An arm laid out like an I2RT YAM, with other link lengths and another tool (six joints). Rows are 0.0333 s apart.
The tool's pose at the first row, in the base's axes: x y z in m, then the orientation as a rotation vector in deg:
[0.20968 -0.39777 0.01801 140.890 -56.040 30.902]
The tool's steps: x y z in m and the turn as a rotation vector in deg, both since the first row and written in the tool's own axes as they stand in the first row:
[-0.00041 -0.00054 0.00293 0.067 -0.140 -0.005]
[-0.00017 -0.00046 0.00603 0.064 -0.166 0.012]
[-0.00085 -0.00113 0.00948 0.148 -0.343 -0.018]
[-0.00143 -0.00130 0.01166 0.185 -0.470 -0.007]
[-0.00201 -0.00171 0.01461 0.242 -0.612 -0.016]
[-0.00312 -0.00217 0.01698 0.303 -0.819 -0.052]
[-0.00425 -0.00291 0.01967 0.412 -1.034 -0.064]
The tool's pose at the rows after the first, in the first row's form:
[0.21035 -0.39874 0.01524 141.021 -56.086 30.776]
[0.21105 -0.40055 0.01281 141.025 -56.118 30.750]
[0.21173 -0.40156 0.00945 141.198 -56.146 30.582]
[0.21188 -0.40228 0.00731 141.290 -56.209 30.459]
[0.21235 -0.40325 0.00447 141.414 -56.251 30.323]
[0.21238 -0.40359 0.00184 141.583 -56.283 30.103]
[0.21266 -0.40391 -0.00114 141.790 -56.348 29.911]

